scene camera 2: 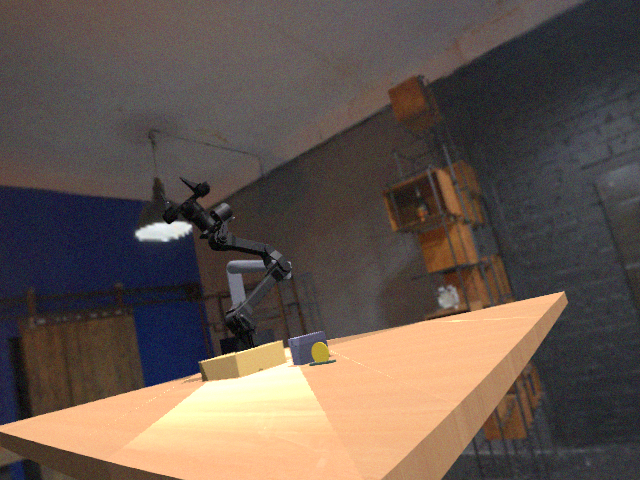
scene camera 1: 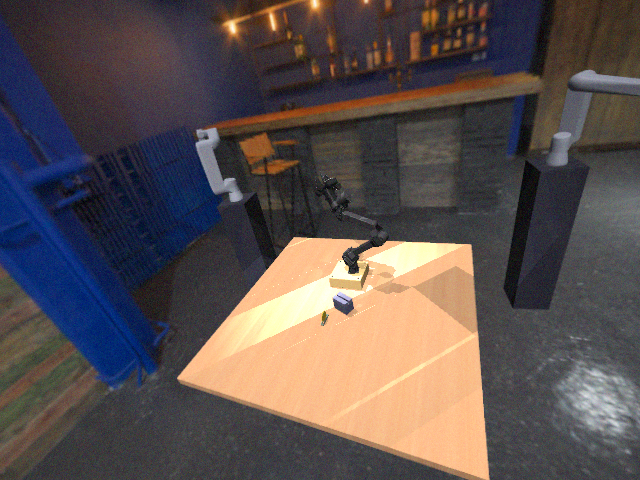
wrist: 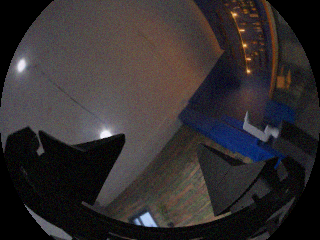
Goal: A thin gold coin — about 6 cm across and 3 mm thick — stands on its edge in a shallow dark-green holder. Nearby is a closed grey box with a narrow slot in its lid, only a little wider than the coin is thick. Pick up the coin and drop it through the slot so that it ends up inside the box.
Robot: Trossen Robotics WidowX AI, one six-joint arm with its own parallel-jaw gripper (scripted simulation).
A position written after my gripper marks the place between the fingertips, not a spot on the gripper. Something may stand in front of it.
My gripper (scene camera 2: 170,184) is open, with nothing in its grasp.
My gripper also shows in the wrist view (wrist: 161,143).
